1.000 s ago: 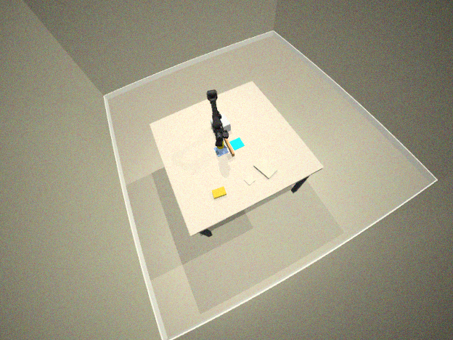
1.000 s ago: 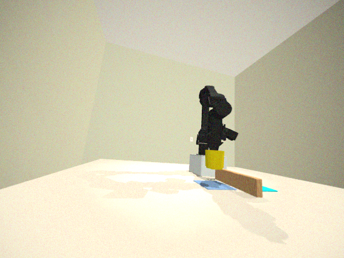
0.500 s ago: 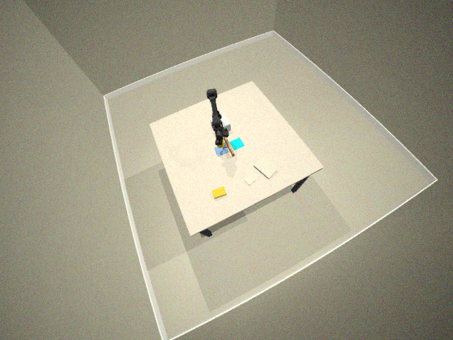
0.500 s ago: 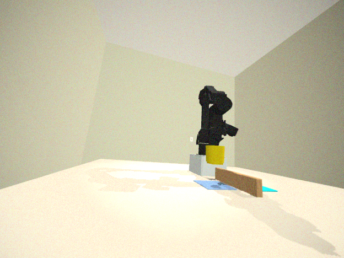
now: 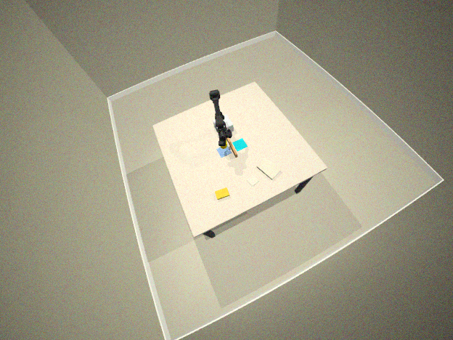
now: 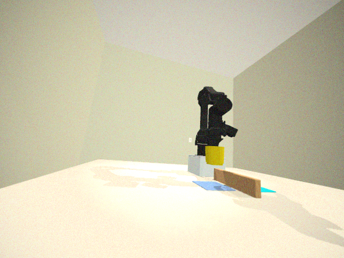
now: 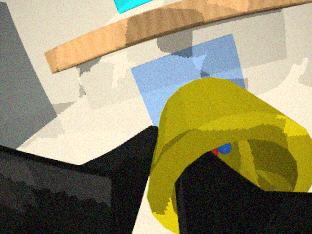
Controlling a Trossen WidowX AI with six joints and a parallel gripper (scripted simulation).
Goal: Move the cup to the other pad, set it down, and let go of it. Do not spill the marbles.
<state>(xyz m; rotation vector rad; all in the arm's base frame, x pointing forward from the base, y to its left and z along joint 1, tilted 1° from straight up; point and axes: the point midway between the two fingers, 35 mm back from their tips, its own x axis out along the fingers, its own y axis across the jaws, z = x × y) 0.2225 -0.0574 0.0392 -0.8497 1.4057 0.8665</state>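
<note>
Now: gripper tip 3 cm short of the cyan pad, 14 cm to the right of it and 12 cm above it. From my gripper tip the other things lie so: wooden bar (3 cm ahead, 6 cm to the left, 9 cm below); yellow cup (2 cm ahead, 2 cm to the right).
</note>
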